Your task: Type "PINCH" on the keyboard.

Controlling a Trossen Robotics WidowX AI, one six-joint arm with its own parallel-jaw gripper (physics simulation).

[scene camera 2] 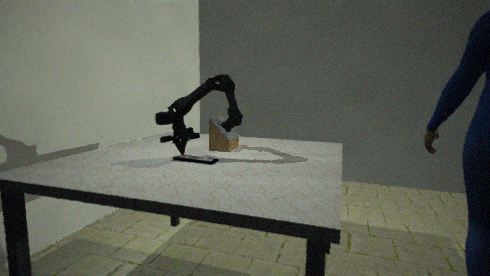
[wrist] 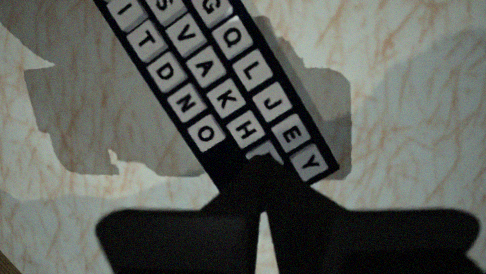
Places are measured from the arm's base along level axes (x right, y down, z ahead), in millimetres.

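Pixels of known places: gripper, fingertip midpoint: (scene camera 2: 182, 155) (wrist: 260, 162); arm's base, origin of the base link: (scene camera 2: 225, 127).
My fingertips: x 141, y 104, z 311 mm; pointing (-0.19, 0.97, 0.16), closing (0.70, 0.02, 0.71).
For each thing: its top centre in the pictures, then the offset to it from my fingertips.
- slim black keyboard, middle of its top: (wrist: 190, 42) (scene camera 2: 195, 157) dx -74, dy +2, dz +19 mm
- T key, middle of its top: (wrist: 145, 40) dx -93, dy +2, dz +2 mm
- N key, middle of its top: (wrist: 185, 103) dx -53, dy +2, dz -6 mm
- H key, middle of its top: (wrist: 245, 129) dx -19, dy +2, dz +7 mm
A slim black keyboard (scene camera 2: 207, 160) (wrist: 220, 159) with light grey keys lies on the table, slanted in the wrist view. Its I key (wrist: 126, 11), T key (wrist: 146, 40), N key (wrist: 186, 103) and H key (wrist: 246, 129) show. No P or C letter is readable. My gripper (scene camera 2: 182, 153) (wrist: 260, 162) is shut and empty, pointing down at the keyboard's left end in the scene view. Its tips cover most of the key beside H, below it in the wrist view, hiding that key's letter. Whether they touch it cannot be told.
The keyboard lies on a pale, veined table (scene camera 2: 240, 192) (wrist: 410, 150). A wooden wedge-shaped block (scene camera 2: 218, 140) stands at the arm's base, behind the keyboard. A person in blue (scene camera 2: 475, 135) stands at the right, beyond the table. The arm's shadows fall across the table.
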